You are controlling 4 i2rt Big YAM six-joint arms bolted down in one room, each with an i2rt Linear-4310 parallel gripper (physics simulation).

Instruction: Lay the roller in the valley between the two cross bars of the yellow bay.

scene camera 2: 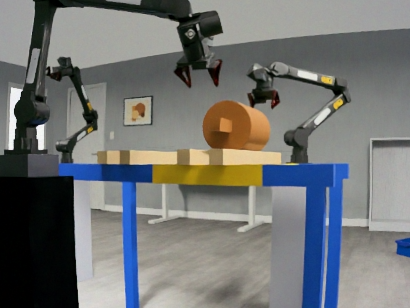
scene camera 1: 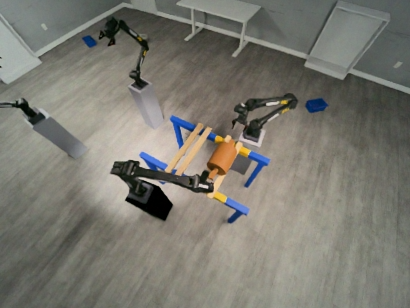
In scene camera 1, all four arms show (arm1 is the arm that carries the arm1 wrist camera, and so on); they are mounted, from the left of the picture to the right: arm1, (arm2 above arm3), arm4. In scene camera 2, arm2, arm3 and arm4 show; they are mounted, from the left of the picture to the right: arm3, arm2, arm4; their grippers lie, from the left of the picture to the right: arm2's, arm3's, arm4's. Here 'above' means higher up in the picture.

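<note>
The orange roller (scene camera 1: pixel 222 158) (scene camera 2: pixel 237 125) lies lengthwise along the two pale cross bars (scene camera 1: pixel 218 188) (scene camera 2: pixel 250 157) of the yellow bay (scene camera 1: pixel 220 197) (scene camera 2: pixel 207 175). It appears to rest over the gap between them; its underside is hidden. Arm3's gripper (scene camera 2: pixel 201 84) is open and empty above and left of the roller's near end stub; its fingers are hidden in scene camera 1. Arm4's gripper (scene camera 1: pixel 238 125) (scene camera 2: pixel 264 104) is open and empty, apart from the roller near its far end. Arm2's gripper (scene camera 1: pixel 106 40) is open, far from the frame. Arm1's gripper is outside the view.
Two more pale bars (scene camera 1: pixel 195 152) (scene camera 2: pixel 142 157) lie across the blue frame (scene camera 1: pixel 258 159) (scene camera 2: pixel 320 175), left of the roller. Blue bins (scene camera 1: pixel 316 105) (scene camera 1: pixel 89 41) sit on the floor. A white table (scene camera 1: pixel 220 8) stands at the back. Arm3's black pedestal (scene camera 1: pixel 155 203) (scene camera 2: pixel 37 235) stands beside the frame.
</note>
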